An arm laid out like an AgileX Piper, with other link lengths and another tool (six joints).
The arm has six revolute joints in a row. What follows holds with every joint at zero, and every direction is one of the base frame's. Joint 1 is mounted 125.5 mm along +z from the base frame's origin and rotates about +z. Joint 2 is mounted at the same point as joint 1 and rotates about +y. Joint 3 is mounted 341.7 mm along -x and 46.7 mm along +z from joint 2 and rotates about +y. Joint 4 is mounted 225.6 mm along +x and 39.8 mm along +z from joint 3 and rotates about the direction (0.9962, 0, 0.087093). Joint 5 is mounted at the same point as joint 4 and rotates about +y. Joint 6 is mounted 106.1 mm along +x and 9.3 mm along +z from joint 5 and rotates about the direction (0.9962, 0, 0.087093). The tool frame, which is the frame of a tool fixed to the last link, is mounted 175.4 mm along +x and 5 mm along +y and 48.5 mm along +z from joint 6; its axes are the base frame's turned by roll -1.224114, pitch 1.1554 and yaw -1.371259 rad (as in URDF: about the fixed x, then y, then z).
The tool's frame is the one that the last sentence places.
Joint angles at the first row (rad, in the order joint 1, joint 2, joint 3, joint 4, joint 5, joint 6):
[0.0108 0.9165 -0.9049 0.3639 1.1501 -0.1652]
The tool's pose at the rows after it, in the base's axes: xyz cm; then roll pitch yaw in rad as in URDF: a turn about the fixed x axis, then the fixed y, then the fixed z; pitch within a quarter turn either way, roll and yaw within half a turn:
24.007 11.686 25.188 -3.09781 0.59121 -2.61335
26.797 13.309 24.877 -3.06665 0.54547 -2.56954
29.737 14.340 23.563 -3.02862 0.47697 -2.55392
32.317 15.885 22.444 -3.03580 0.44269 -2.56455
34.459 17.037 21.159 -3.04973 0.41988 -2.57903
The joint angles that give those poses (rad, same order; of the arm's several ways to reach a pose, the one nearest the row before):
[0.1080 1.0200 -0.9745 0.3453 1.1182 -0.1129]
[0.2530 1.1404 -1.0556 0.2453 1.0782 0.0108]
[0.3434 1.2700 -1.1337 0.1454 1.0650 0.1175]
[0.3788 1.3798 -1.1998 0.1239 1.0505 0.1649]
[0.3874 1.4676 -1.2449 0.1259 1.0306 0.1809]

